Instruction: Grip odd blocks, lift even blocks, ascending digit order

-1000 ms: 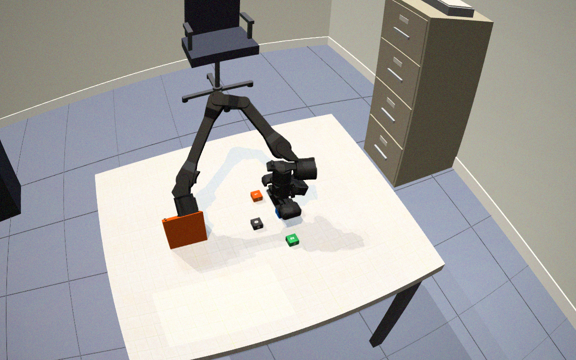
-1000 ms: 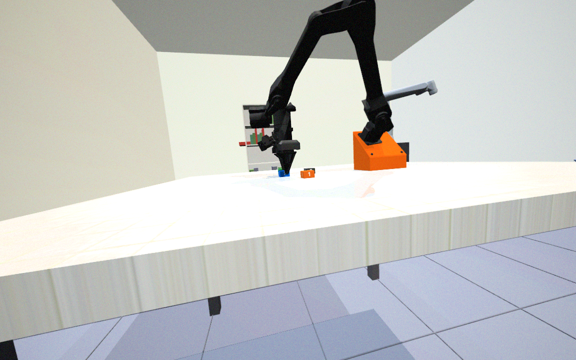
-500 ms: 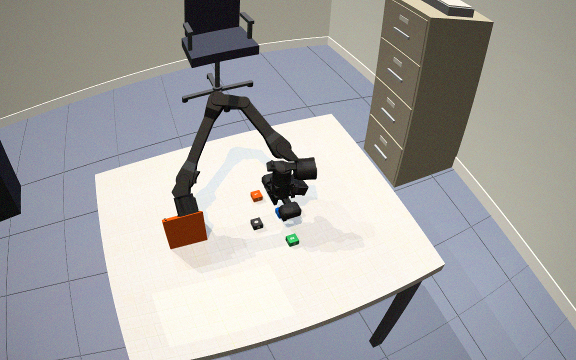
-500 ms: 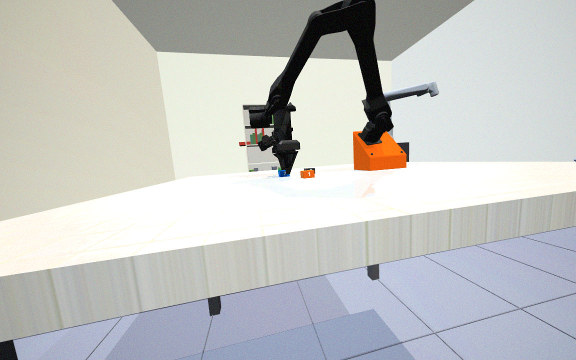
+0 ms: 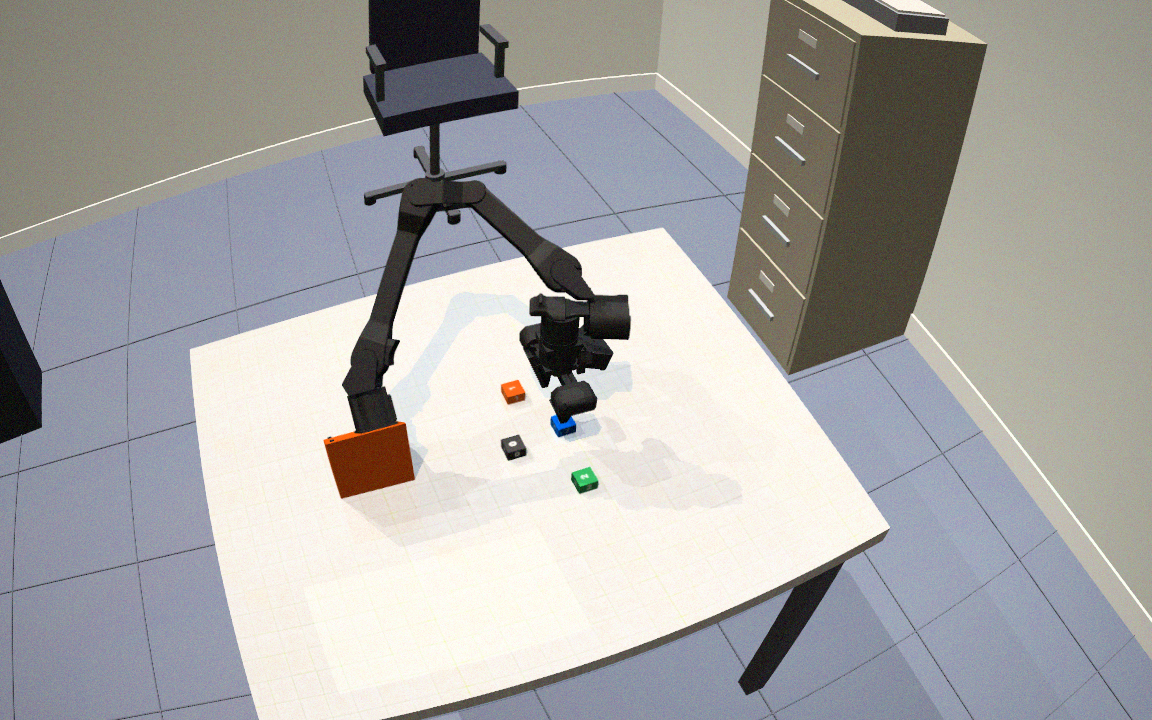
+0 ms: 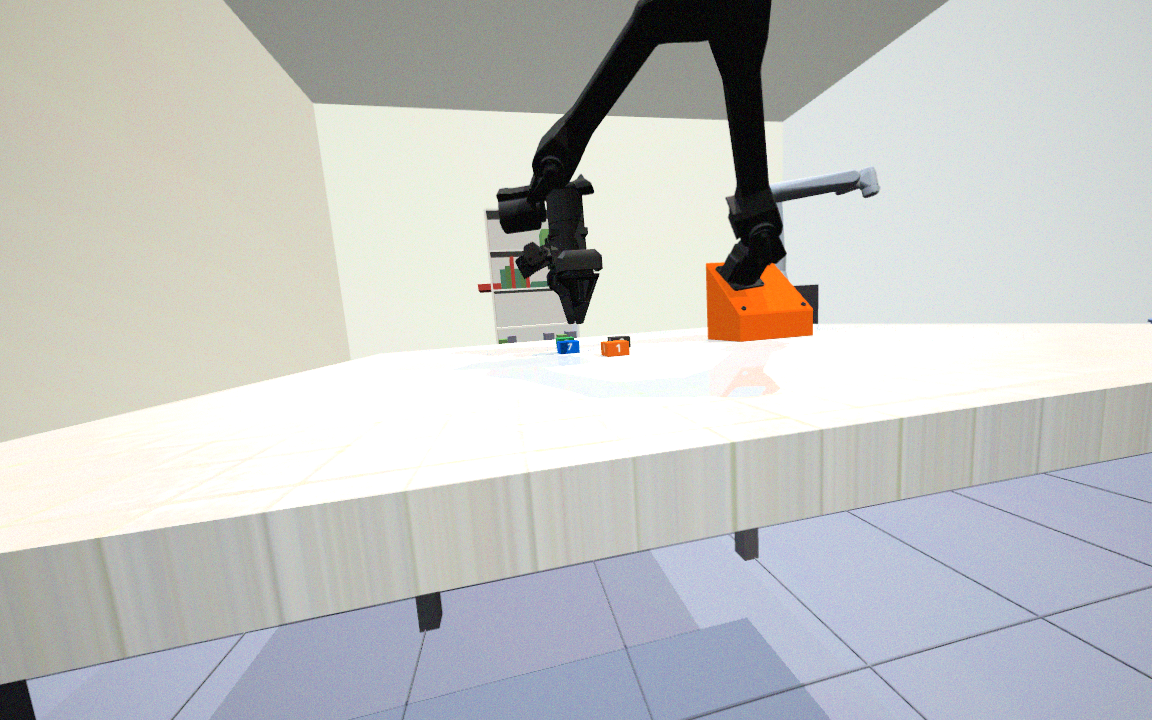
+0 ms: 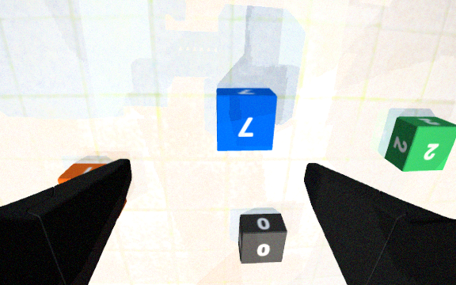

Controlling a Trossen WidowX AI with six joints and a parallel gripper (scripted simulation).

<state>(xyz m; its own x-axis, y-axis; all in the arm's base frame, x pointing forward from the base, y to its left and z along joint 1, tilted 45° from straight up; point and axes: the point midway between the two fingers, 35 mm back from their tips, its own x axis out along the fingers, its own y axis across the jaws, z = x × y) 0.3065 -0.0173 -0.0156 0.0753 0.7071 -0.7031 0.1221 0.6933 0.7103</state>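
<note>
My gripper tip is 40 mm above the blue block, 20 mm to the left of it and 10 mm short of it. Also, from my gripper tip: green block: 140 mm to the right, 40 mm below, 20 mm behind; then orange block: 90 mm to the left, 40 mm below, 30 mm behind.
</note>
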